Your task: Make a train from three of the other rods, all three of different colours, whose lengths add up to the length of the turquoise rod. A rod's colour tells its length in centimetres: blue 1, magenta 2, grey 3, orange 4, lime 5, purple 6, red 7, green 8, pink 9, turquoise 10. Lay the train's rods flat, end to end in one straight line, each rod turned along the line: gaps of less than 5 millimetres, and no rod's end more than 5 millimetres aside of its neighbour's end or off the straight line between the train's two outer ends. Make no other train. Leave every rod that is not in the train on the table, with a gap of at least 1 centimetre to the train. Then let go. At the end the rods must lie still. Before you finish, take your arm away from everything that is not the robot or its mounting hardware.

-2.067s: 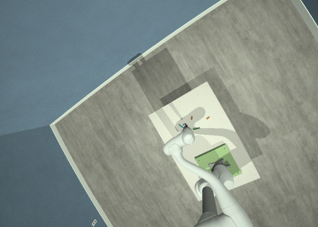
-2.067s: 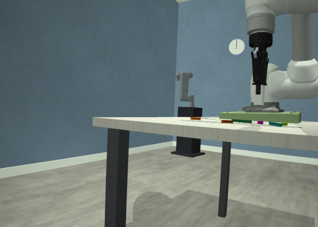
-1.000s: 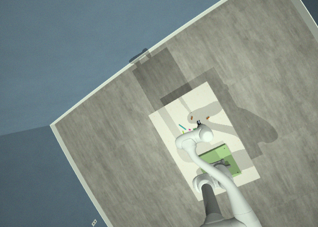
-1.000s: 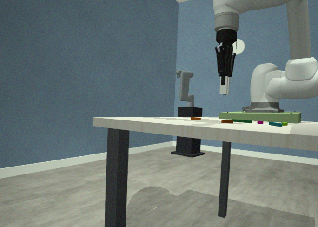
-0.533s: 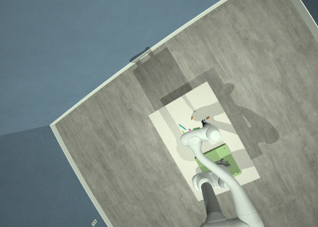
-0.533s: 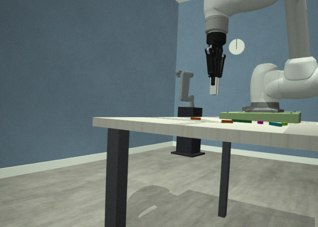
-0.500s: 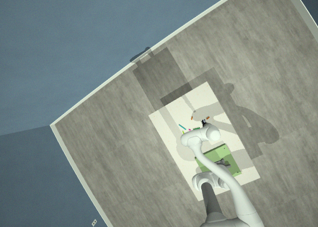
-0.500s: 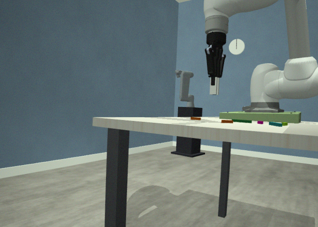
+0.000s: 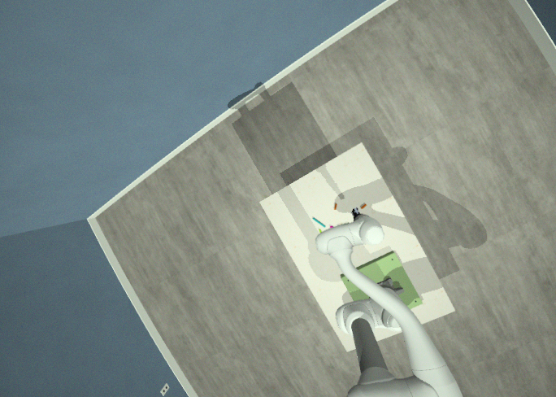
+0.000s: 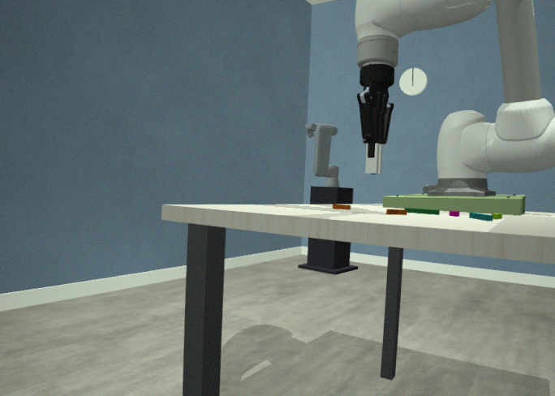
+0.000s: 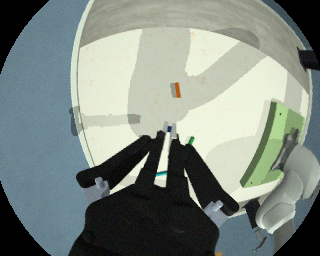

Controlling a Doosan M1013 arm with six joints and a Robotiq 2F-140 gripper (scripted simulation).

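Right now my hand is 70 mm past the green rod, 90 mm to the right of it and 110 mm above it. From my hand the other things lie so: small blue rod (30 mm below); then magenta rod (50 mm behind, 160 mm to the left, 110 mm below); then turquoise rod (10 mm ahead, 230 mm to the left, 110 mm below).
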